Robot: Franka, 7 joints.
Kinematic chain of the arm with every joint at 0, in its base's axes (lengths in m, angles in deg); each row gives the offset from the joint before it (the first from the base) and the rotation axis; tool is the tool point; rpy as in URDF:
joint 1: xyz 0 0 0.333 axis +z
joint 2: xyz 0 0 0 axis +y
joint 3: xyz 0 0 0.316 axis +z
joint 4: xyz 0.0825 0 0 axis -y
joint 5: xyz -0.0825 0 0.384 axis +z
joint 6: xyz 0 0 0 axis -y
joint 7: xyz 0.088 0 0 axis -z
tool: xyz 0 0 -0.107 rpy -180 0 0
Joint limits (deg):
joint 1: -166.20..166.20
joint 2: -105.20..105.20
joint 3: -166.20..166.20
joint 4: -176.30..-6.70
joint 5: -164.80..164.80
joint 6: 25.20..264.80
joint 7: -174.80..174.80
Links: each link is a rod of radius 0.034 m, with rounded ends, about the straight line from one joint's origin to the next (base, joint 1, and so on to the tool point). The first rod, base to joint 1, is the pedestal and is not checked.
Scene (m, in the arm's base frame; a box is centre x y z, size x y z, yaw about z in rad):
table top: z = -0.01
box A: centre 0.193 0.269 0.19 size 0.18 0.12 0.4 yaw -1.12
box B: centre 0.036 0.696 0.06 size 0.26 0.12 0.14 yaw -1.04
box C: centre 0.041 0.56 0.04 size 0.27 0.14 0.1 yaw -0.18
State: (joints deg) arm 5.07 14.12 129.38 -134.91 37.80 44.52 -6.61
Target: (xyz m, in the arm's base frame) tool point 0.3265 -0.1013 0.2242
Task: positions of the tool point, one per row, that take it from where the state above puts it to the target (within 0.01 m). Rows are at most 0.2 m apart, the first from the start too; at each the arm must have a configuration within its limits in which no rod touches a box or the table.
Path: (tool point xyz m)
1: -0.1914 0.2728 0.4901
2: -0.0658 0.3480 0.5338
3: 0.0966 0.3815 0.5576
4: 0.2774 0.3585 0.5532
5: 0.4493 0.2734 0.5145
6: 0.4552 0.2286 0.4321
7: 0.4527 0.1565 0.3555
8: 0.4320 0.0679 0.2934
9: 0.3891 -0.0227 0.2496
10: 0.3265 -0.1013 0.2242

